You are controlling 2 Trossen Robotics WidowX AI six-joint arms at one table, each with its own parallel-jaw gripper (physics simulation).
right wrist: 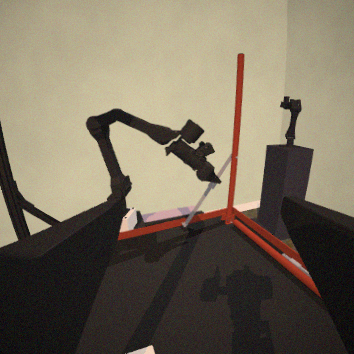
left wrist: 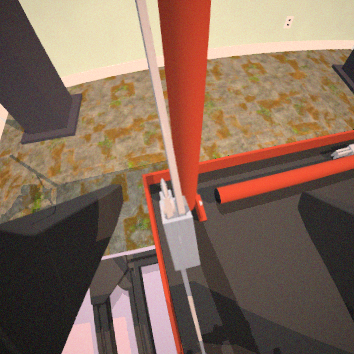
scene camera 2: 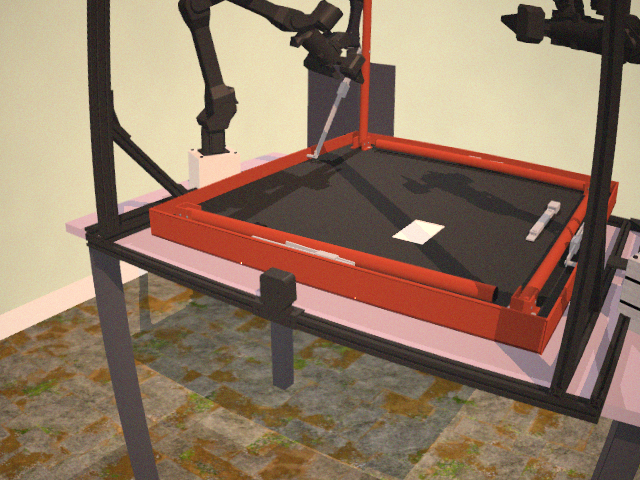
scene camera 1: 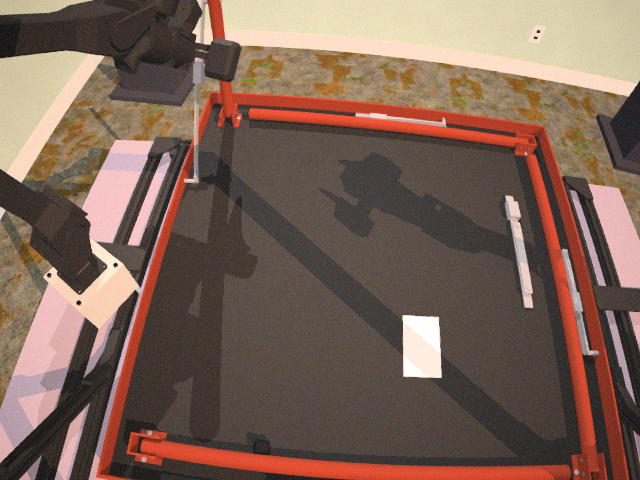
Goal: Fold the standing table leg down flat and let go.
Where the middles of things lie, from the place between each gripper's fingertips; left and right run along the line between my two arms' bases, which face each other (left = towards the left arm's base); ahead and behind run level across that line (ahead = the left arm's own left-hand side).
My right hand is 8 cm past the white card [scene camera 1: 421, 341], 13 cm to the right of it and 40 cm above it. From my right hand the other things lie so: grey sleeve [left wrist: 179, 231] 27 cm ahead, 59 cm to the left, 22 cm below.
My left hand is 1 cm past the grey sleeve, 2 cm to the right of it and 3 cm above it. From my left hand the other things lie so: white card: 36 cm behind, 44 cm to the right, 21 cm below.
